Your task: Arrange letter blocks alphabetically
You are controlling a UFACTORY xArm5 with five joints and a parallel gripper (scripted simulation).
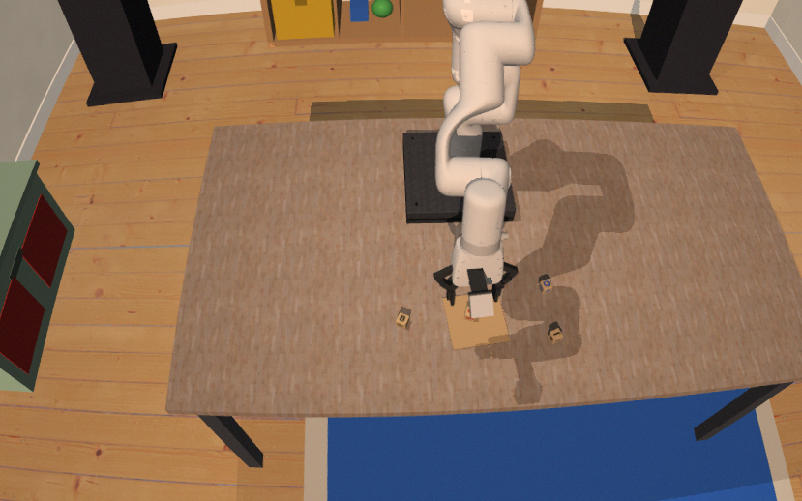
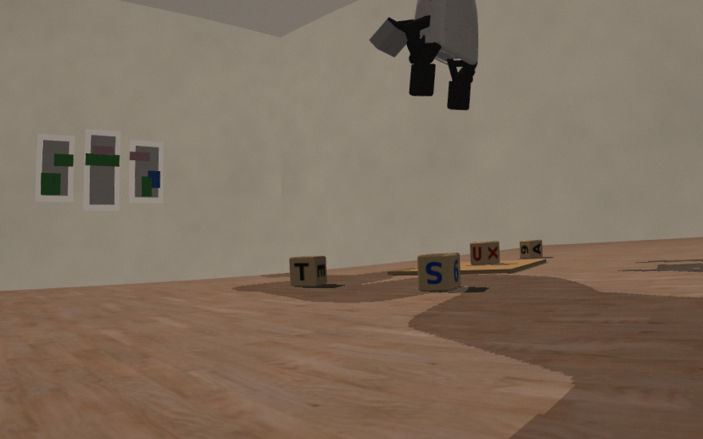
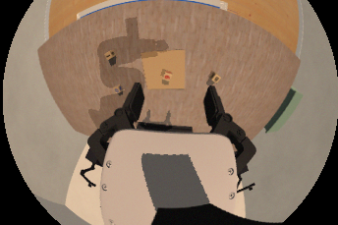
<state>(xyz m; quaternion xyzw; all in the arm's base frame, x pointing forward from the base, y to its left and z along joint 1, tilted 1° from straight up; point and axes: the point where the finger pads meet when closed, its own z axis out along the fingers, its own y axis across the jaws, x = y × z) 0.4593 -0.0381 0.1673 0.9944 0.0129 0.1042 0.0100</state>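
The letter block is 6 cm behind my hand, 2 cm to the left of it and 20 cm below it. The rest, counted from my hand: tan mat (5 cm behind, 4 cm to the left, 21 cm below).
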